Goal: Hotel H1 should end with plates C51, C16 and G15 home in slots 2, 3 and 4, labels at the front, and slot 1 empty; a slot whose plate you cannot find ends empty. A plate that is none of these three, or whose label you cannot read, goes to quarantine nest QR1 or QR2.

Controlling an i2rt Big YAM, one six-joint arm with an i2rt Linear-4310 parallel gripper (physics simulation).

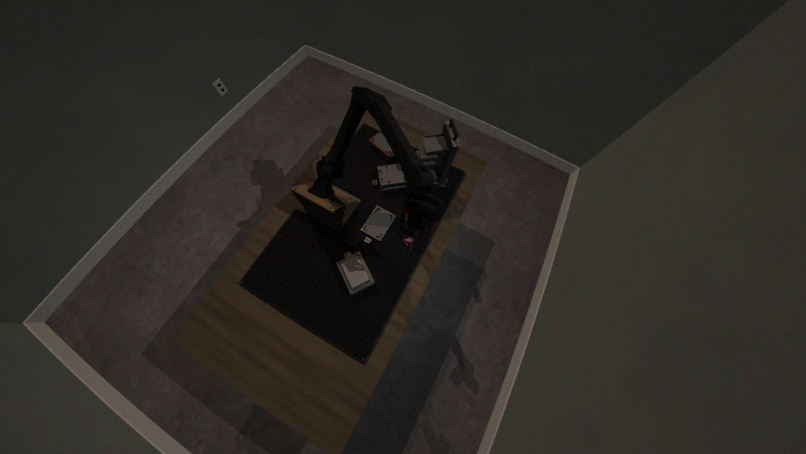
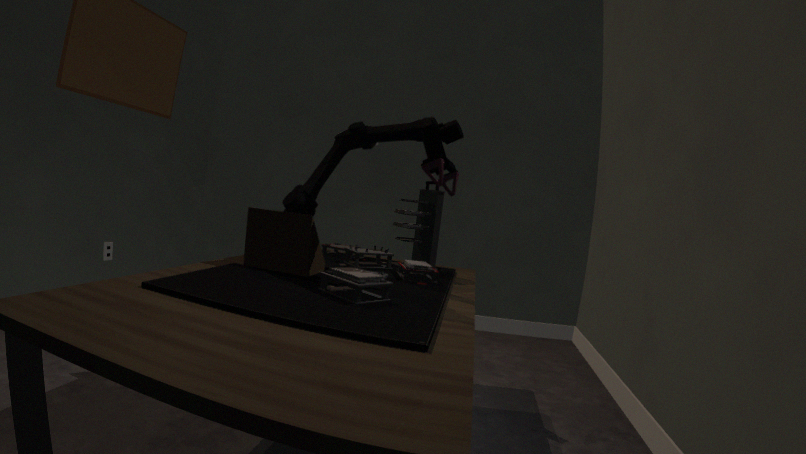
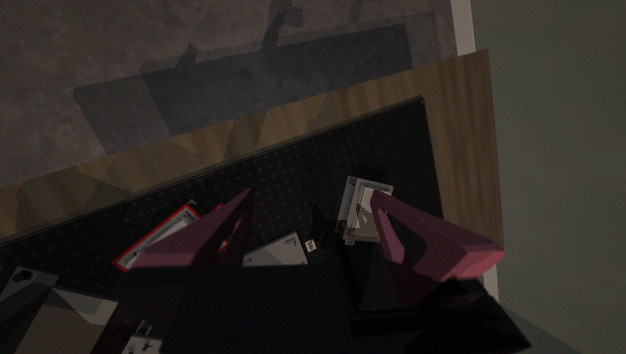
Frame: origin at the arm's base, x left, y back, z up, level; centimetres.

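Seen in the pictures: gripper, fingertip midpoint: [image 1: 418, 242] [image 2: 446, 191] [image 3: 314, 194]; arm's base at its link origin: [image 1: 321, 192] [image 2: 281, 234].
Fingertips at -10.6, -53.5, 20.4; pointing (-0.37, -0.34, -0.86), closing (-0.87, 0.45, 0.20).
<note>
Pixels of each thing's middle, then the offset from my fingertips to it, as dx, dy, dz.
- Hotel H1 at the middle of its body: [image 2: 420, 224] [image 1: 437, 154] +50.7, +8.2, -12.7
- pale plate at the middle of its body: [image 2: 355, 274] [image 3: 370, 212] [image 1: 354, 271] -17.1, +21.4, -25.3
- flat grey nest at the middle of its body: [image 3: 274, 265] [image 1: 378, 222] +10.9, +22.8, -30.2
- small white tag at the middle of its body: [image 3: 310, 245] [image 1: 367, 240] +0.4, +23.9, -31.0
- white raised fixture at the middle of its body: [image 2: 368, 256] [image 1: 393, 176] +38.3, +26.4, -27.3
My gripper [image 1: 420, 234] [image 2: 445, 190] [image 3: 314, 194] is open and empty, high above the mat. Hotel H1 [image 1: 448, 168] [image 2: 429, 231] [image 3: 44, 280] stands upright with several thin shelves; I cannot tell which slots hold plates. A pale plate [image 1: 354, 271] [image 2: 359, 274] [image 3: 369, 206] lies on a raised grey stand on the near part of the mat. A red-rimmed nest [image 3: 151, 234] shows a pale plate-like surface inside, partly hidden by the left finger. Another red-rimmed nest [image 1: 372, 143] is at the far side, partly behind the arm. No plate label is readable.
A flat grey nest [image 1: 377, 223] [image 3: 280, 251] lies mid-mat beside a small white tag [image 1: 367, 240] [image 3: 310, 245]. A white raised fixture [image 1: 390, 176] [image 3: 142, 345] stands between it and the far red nest. The arm's wooden base block [image 1: 324, 205] [image 2: 280, 242] stands at the mat's edge.
</note>
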